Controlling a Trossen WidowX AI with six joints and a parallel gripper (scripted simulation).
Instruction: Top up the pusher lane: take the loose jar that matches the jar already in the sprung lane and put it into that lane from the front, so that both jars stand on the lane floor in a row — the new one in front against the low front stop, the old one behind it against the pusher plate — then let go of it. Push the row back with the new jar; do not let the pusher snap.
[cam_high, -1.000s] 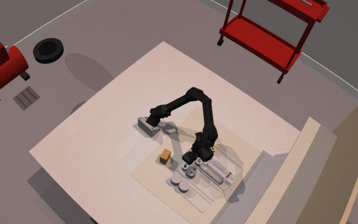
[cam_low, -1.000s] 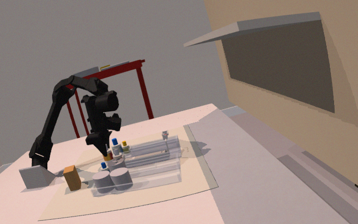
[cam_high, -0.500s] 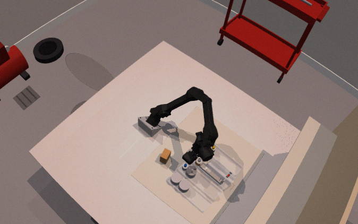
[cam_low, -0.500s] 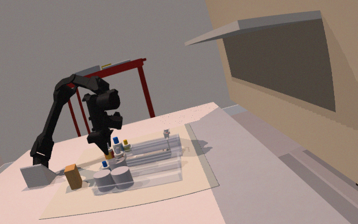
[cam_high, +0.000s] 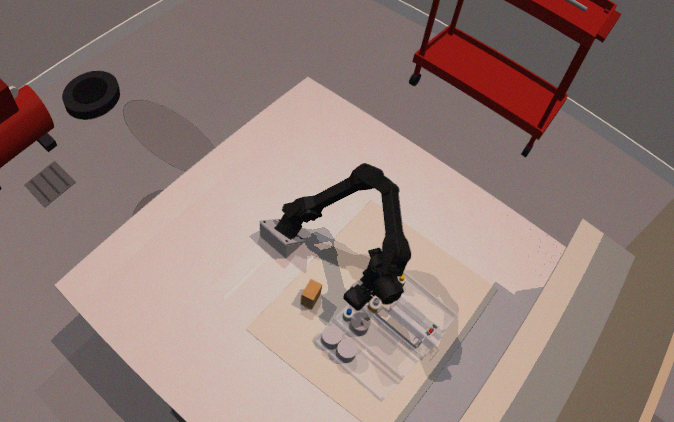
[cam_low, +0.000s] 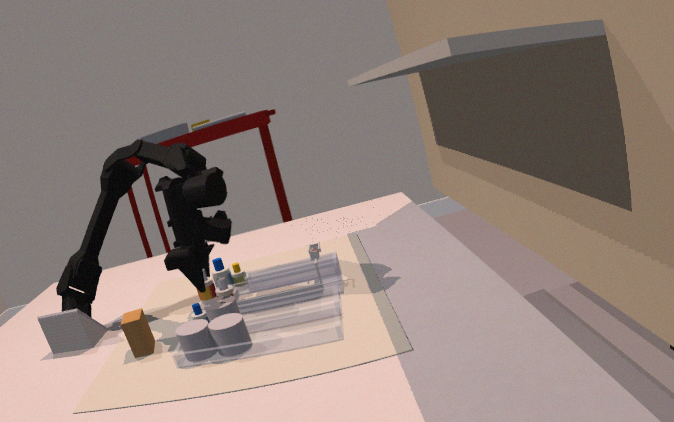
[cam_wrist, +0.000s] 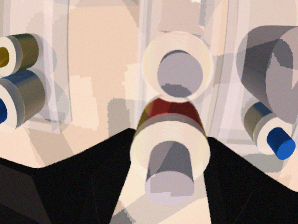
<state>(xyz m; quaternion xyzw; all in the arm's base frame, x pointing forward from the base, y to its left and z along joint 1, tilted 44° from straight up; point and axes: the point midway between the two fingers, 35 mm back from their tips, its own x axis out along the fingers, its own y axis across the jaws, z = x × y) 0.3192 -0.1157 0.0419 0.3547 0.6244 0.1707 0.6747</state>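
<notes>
Right now my gripper tip is 140 mm short of the clear sprung lane and 40 mm above it. Also, from my gripper tip: orange box (150 mm behind, 80 mm to the right, 20 mm below); then red mark (220 mm ahead, 10 mm to the right, 10 mm above); then pusher plate (150 mm ahead, 10 mm below).
</notes>
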